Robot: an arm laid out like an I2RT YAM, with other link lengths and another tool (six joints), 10 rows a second.
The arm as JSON. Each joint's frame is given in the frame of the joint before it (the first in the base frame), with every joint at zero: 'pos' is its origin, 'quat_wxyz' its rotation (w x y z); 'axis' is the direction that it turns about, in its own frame. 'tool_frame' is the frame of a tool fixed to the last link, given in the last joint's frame.
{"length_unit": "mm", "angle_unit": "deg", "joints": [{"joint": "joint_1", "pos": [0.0, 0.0, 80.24], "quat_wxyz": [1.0, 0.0, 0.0, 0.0], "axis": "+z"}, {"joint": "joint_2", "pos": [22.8, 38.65, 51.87], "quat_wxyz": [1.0, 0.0, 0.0, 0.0], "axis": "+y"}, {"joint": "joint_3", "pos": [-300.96, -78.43, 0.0], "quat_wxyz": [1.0, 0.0, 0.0, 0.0], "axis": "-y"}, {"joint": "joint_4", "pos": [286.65, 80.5, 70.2], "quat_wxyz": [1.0, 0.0, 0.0, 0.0], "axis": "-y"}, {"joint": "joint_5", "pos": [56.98, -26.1, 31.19], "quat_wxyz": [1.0, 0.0, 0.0, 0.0], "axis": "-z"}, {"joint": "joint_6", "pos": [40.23, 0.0, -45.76], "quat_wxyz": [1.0, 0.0, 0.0, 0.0], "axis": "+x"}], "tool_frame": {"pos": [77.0, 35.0, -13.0], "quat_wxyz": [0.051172, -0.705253, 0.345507, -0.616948]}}
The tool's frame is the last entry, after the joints.
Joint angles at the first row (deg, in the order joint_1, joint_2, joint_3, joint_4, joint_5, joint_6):
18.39, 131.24, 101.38, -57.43, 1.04, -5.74
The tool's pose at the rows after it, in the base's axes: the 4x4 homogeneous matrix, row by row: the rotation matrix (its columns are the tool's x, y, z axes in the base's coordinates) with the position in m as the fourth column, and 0 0 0 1 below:
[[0.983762, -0.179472, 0.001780, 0.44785], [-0.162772, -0.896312, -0.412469, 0.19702], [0.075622, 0.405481, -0.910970, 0.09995], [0, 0, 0, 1]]
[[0.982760, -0.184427, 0.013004, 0.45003], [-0.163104, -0.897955, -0.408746, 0.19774], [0.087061, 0.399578, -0.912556, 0.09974], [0, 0, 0, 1]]
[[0.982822, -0.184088, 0.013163, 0.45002], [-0.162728, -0.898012, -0.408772, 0.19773], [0.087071, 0.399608, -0.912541, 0.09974], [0, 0, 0, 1]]
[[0.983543, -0.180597, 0.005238, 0.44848], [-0.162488, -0.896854, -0.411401, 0.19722], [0.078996, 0.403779, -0.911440, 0.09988], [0, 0, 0, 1]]
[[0.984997, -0.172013, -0.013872, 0.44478], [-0.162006, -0.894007, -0.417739, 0.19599], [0.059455, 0.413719, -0.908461, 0.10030], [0, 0, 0, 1]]
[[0.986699, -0.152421, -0.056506, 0.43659], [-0.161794, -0.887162, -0.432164, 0.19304], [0.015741, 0.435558, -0.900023, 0.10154], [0, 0, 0, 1]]
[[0.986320, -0.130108, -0.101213, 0.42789], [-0.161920, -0.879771, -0.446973, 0.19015], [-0.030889, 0.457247, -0.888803, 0.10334], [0, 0, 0, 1]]
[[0.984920, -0.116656, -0.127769, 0.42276], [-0.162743, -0.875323, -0.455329, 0.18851], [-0.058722, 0.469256, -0.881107, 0.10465], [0, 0, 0, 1]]
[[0.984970, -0.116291, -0.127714, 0.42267], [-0.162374, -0.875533, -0.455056, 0.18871], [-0.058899, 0.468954, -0.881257, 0.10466], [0, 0, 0, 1]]
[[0.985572, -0.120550, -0.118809, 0.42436], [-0.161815, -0.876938, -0.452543, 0.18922], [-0.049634, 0.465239, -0.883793, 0.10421], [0, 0, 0, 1]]
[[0.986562, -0.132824, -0.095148, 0.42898], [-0.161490, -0.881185, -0.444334, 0.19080], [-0.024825, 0.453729, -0.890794, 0.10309], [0, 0, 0, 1]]
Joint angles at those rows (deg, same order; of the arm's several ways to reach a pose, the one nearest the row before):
18.35, 131.24, 101.38, -55.79, 1.04, -5.74
18.35, 131.24, 101.38, -55.05, 1.04, -5.74
18.35, 131.24, 101.38, -55.05, 1.04, -5.76
18.35, 131.24, 101.38, -55.57, 1.04, -5.76
18.35, 131.24, 101.38, -56.84, 1.04, -5.76
18.33, 131.24, 101.38, -59.68, 1.06, -5.76
18.33, 131.24, 101.38, -62.70, 1.06, -5.76
18.33, 131.24, 101.38, -64.49, 1.04, -5.74
18.35, 131.24, 101.38, -64.49, 1.02, -5.74
18.35, 131.24, 101.38, -63.90, 1.04, -5.76
18.35, 131.24, 101.38, -62.28, 1.02, -5.76

